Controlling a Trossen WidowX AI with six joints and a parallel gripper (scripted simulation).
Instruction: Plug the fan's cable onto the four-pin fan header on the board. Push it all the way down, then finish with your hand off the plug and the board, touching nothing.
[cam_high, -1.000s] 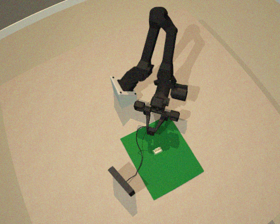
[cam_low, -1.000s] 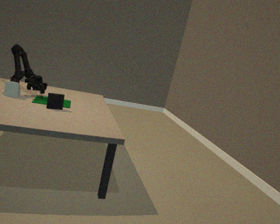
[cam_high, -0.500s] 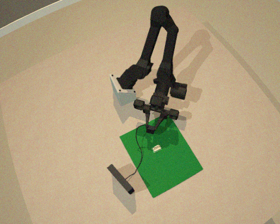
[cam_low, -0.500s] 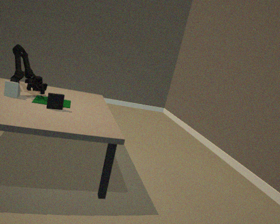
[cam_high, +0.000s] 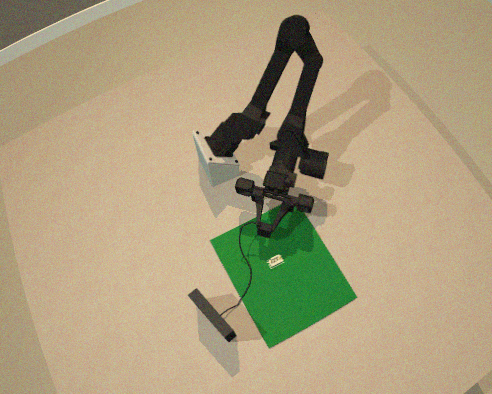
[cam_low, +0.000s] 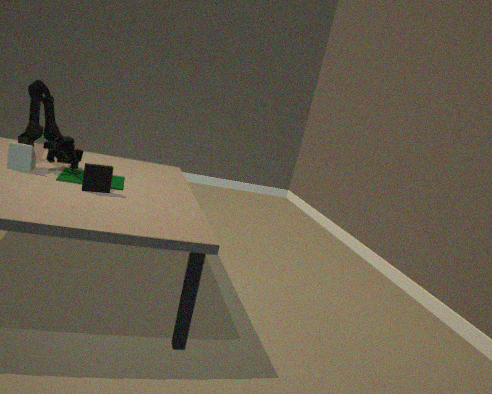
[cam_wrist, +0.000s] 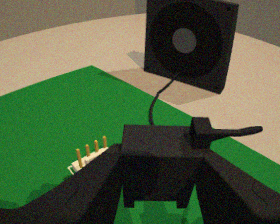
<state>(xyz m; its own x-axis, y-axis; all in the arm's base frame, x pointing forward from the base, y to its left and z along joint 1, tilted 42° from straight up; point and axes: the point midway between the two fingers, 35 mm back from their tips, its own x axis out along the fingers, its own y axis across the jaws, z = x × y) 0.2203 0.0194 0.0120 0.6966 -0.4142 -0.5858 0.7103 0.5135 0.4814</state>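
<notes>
Right now the white four-pin header is 7 cm below my gripper tip and 6 cm ahead of it. Also, from my gripper tip: dark fan 18 cm to the right, 12 cm ahead, 1 cm below; then dark fan plug 1 cm below; then green board 9 cm ahead, 8 cm below.
</notes>
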